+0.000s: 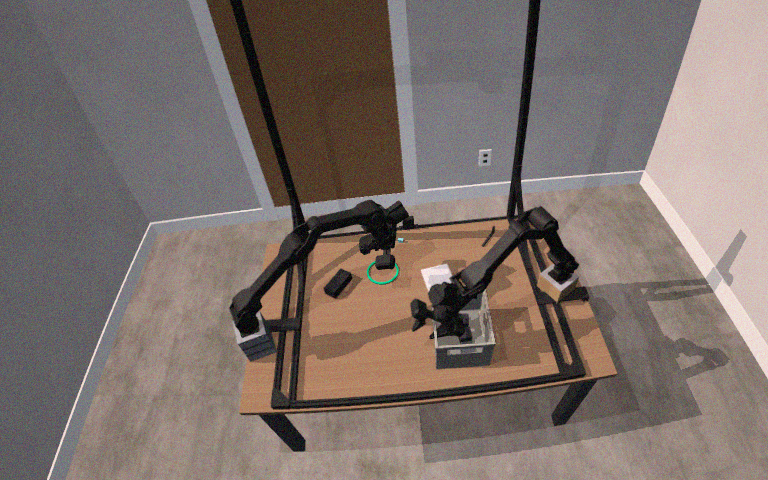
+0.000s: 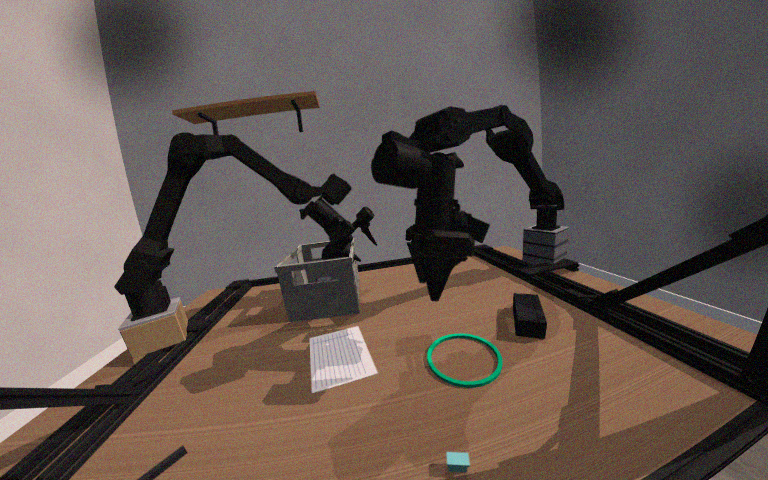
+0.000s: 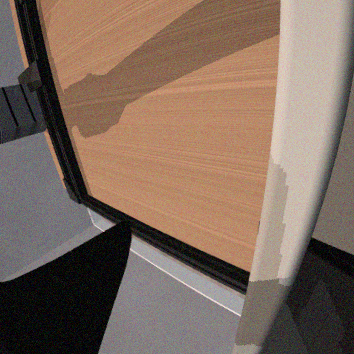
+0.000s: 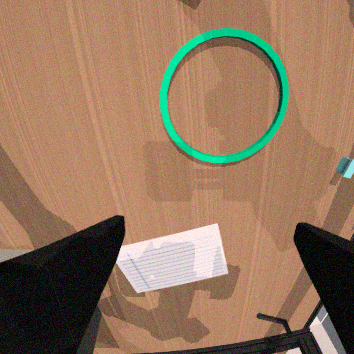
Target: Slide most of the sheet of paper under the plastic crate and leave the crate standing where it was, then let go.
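Observation:
The grey plastic crate [image 1: 463, 356] [image 2: 320, 290] stands upright on the table. The lined sheet of paper [image 1: 435, 274] [image 2: 339, 357] [image 4: 172, 258] lies flat on the table beside the crate, a small gap away from it. My left gripper [image 1: 455, 330] [image 2: 341, 250] [image 3: 194, 228] is open and straddles the crate's pale wall [image 3: 309, 123] at its rim without gripping it. My right gripper [image 1: 384, 262] [image 2: 435, 290] [image 4: 210, 228] is open and empty. It hangs above the table between the paper and a green ring.
The green ring [image 1: 383, 284] [image 2: 430, 357] [image 4: 163, 95] lies mid-table. A black block [image 1: 337, 283] [image 2: 529, 315], a small teal cube [image 1: 401, 240] [image 2: 457, 460] [image 4: 345, 168] and a black pen [image 1: 488, 236] [image 4: 274, 319] lie around it. A black frame [image 1: 430, 395] borders the table.

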